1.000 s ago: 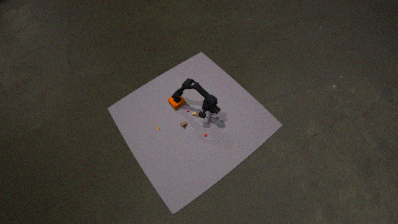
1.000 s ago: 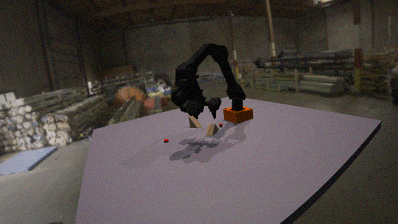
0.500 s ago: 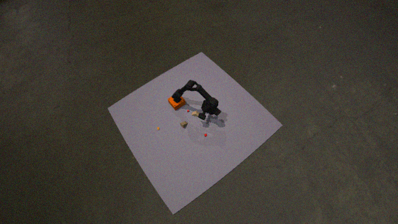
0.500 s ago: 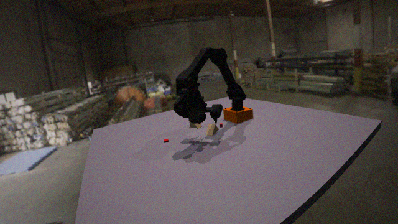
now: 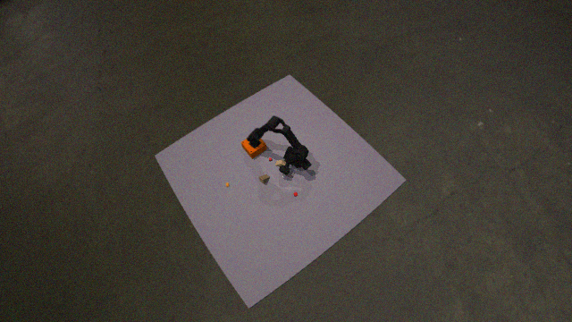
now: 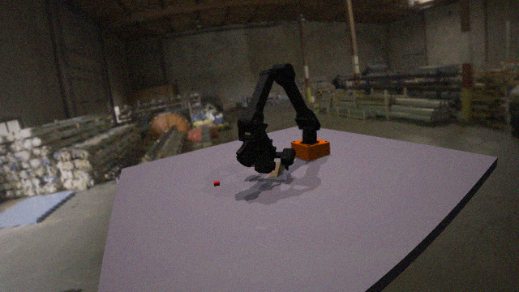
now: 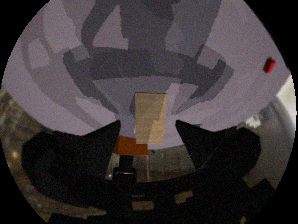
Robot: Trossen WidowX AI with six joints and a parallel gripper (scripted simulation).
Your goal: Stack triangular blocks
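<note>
Now: gripper tip 8 cm past the small red cube, 2 cm to the left of it and 1 cm above it. Round my gripper tip: small orange piece 18 cm behind, 35 cm to the right, 1 cm below; then tan triangular block 1 cm above.
</note>
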